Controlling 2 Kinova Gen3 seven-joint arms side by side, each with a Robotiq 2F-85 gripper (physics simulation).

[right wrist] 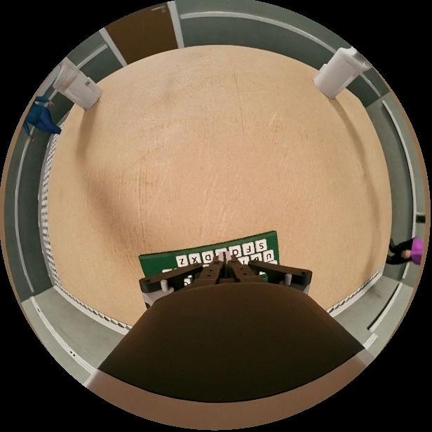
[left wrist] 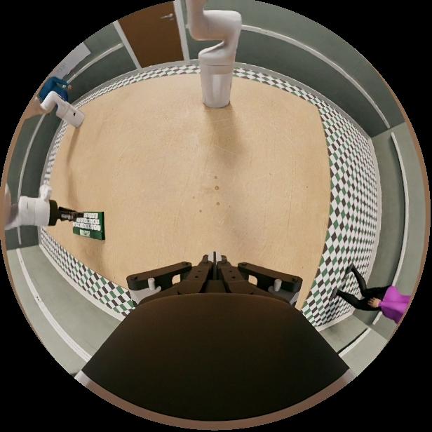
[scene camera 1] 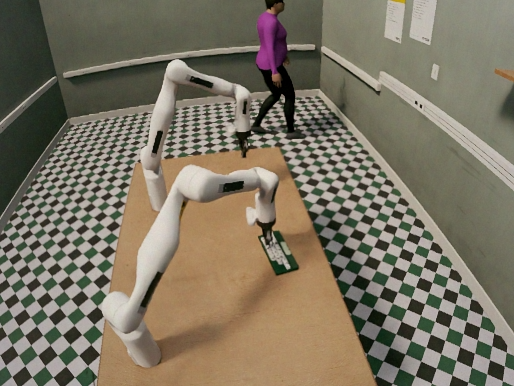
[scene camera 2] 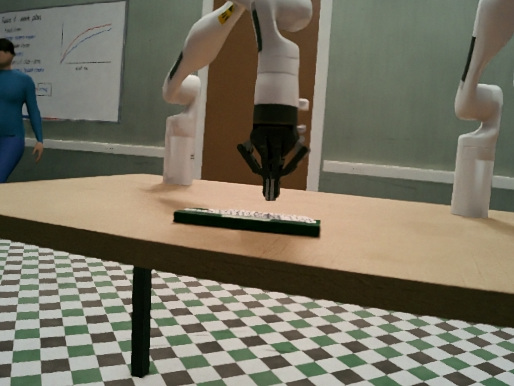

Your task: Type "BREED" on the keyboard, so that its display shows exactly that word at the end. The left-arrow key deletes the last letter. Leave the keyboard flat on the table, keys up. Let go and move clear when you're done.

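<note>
The green keyboard (scene camera 1: 278,259) (scene camera 2: 245,224) (left wrist: 101,232) (right wrist: 155,260) with white lettered keys lies flat on the table, keys up. Its letters look upside down in the right wrist view, where Z, X, D, F and S can be read. What its display shows cannot be read. My right gripper (scene camera 1: 268,243) (scene camera 2: 271,199) (right wrist: 224,258) is shut and empty, pointing down a little above the keys and hiding some of them. My left gripper (scene camera 1: 244,156) (left wrist: 214,258) is shut and empty, in the air over the far end of the table, well away from the keyboard.
The wooden table (scene camera 1: 210,280) (scene camera 2: 390,240) (left wrist: 200,150) (right wrist: 225,150) carries both arm bases. A person in purple (scene camera 1: 271,42) (left wrist: 395,304) (right wrist: 413,250) is on the floor beyond the table. Another person in blue (scene camera 2: 15,100) (left wrist: 55,89) (right wrist: 42,116) is at the other side.
</note>
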